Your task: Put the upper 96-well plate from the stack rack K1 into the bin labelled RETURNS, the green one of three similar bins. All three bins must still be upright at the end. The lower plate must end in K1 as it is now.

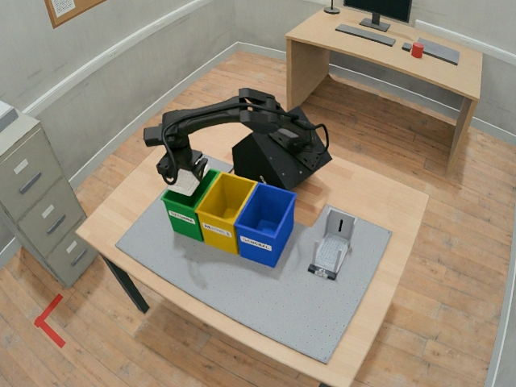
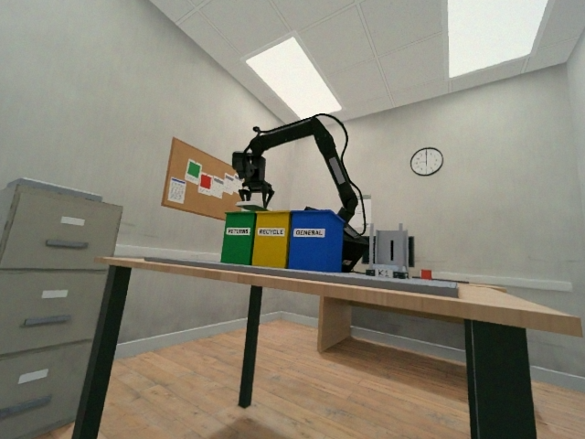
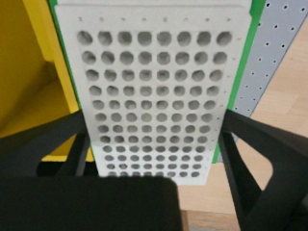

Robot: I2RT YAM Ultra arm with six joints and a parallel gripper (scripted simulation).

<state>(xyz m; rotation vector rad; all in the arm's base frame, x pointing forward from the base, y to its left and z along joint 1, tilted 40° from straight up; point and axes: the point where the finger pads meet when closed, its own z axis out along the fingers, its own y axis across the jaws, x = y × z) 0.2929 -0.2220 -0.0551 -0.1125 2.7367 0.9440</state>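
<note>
Now: the green returns bin 130 mm below my hand. From my hand the other things lie so: blue general bin 260 mm to the left, 130 mm below, 40 mm behind; yellow recycle bin 130 mm to the left, 130 mm below, 20 mm behind; 96-well plate right at my hand.
</note>
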